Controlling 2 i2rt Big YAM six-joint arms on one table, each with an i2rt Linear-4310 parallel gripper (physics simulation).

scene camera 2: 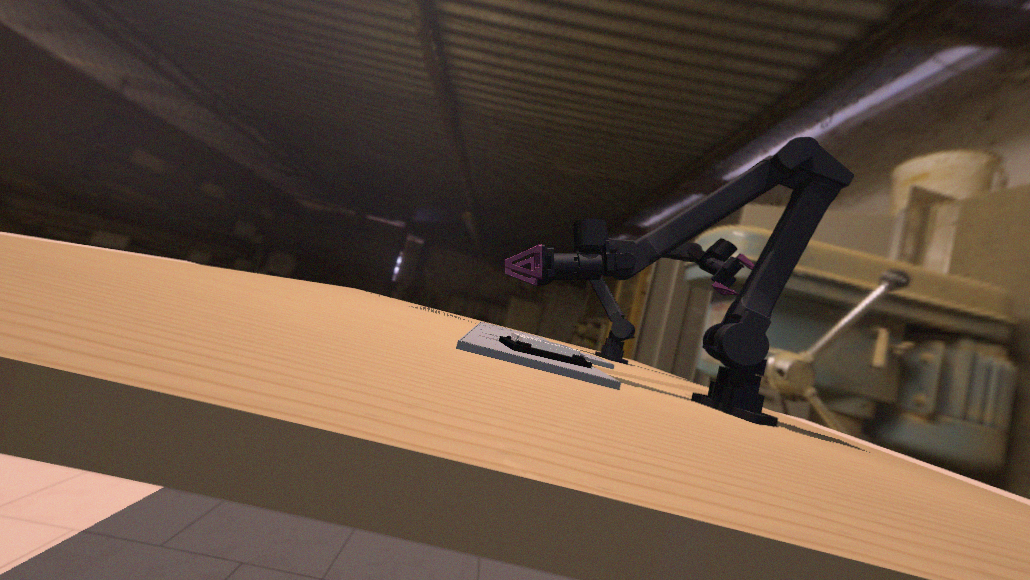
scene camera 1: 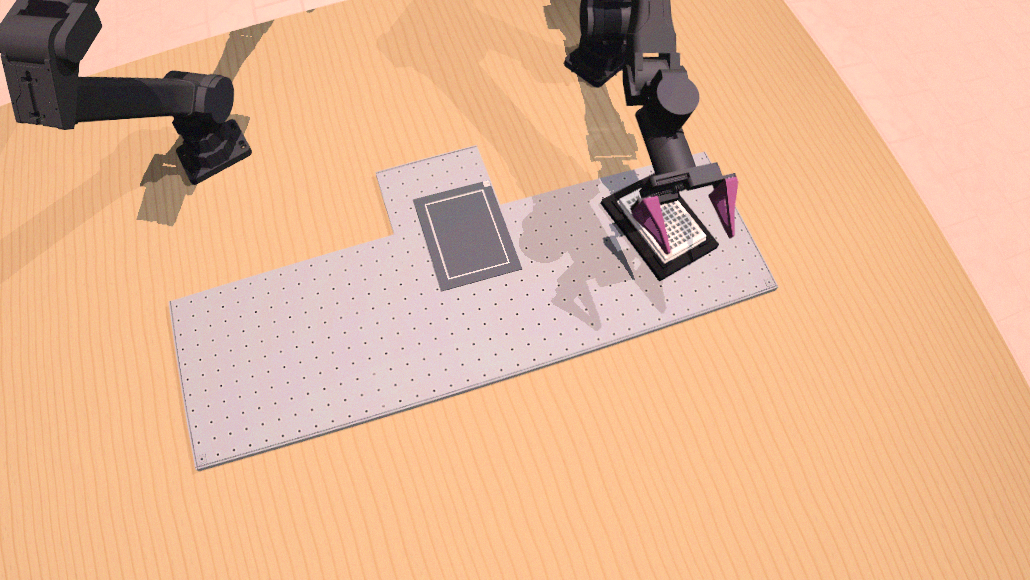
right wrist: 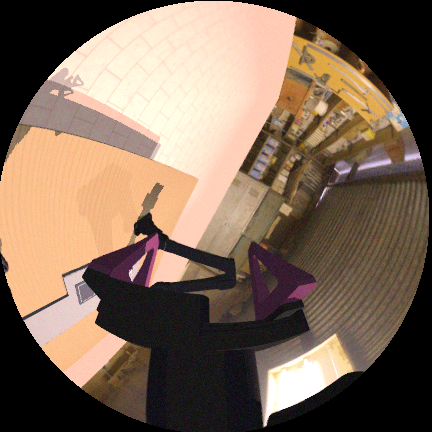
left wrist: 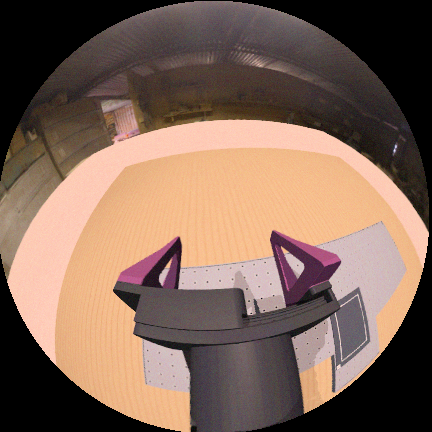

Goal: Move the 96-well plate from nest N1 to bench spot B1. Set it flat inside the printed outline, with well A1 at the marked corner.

The left gripper is open, holding nothing. Also in view: a white well plate. The right gripper is open, holding nothing.
